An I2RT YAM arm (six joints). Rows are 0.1 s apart.
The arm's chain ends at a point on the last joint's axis. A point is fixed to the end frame.
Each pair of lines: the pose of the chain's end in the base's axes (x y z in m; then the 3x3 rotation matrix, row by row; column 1 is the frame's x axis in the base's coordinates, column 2 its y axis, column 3 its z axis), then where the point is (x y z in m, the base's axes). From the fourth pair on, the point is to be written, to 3 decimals.
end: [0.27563, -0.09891, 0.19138], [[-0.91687, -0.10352, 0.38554], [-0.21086, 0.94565, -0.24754], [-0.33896, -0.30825, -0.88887]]
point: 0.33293 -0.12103 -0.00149
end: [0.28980, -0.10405, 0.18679], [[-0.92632, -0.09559, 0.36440], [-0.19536, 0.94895, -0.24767], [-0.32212, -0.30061, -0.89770]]
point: 0.34299 -0.12582 -0.00729
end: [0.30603, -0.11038, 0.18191], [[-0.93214, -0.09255, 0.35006], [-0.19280, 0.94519, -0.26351], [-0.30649, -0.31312, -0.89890]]
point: 0.35636 -0.13538 -0.01254
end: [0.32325, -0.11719, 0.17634], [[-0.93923, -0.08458, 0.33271], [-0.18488, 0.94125, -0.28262], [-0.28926, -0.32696, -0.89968]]
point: 0.370 -0.146 -0.018
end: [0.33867, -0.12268, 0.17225], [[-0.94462, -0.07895, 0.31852], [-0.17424, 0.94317, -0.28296], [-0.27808, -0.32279, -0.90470]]
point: 0.383 -0.151 -0.023
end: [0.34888, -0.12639, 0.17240], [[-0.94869, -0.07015, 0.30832], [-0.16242, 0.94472, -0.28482], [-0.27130, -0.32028, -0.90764]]
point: 0.391 -0.155 -0.023
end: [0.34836, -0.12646, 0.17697], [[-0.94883, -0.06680, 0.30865], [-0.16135, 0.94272, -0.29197], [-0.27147, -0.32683, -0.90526]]
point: 0.391 -0.157 -0.019
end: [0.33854, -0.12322, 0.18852], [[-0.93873, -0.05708, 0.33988], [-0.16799, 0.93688, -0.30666], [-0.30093, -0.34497, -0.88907]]
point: 0.388 -0.157 -0.005
